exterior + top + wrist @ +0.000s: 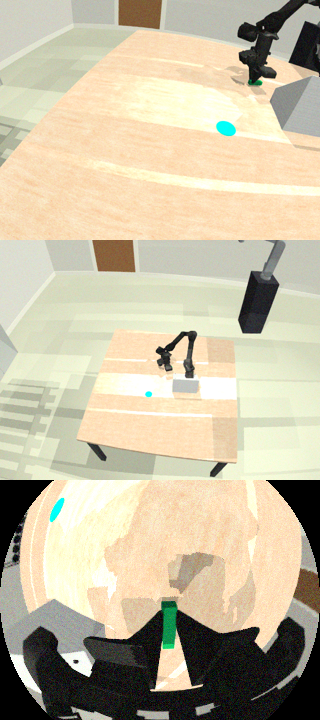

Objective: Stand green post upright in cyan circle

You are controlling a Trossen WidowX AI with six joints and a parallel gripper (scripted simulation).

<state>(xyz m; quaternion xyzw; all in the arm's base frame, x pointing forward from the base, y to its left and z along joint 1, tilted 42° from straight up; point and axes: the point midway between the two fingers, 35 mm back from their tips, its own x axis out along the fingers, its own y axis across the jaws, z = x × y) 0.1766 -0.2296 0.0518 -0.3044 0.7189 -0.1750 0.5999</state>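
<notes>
My gripper tip is 170 mm short of the cyan circle, 270 mm to the right of it and 20 mm above it. Also, from my gripper tip: green post (20 mm behind).
</notes>
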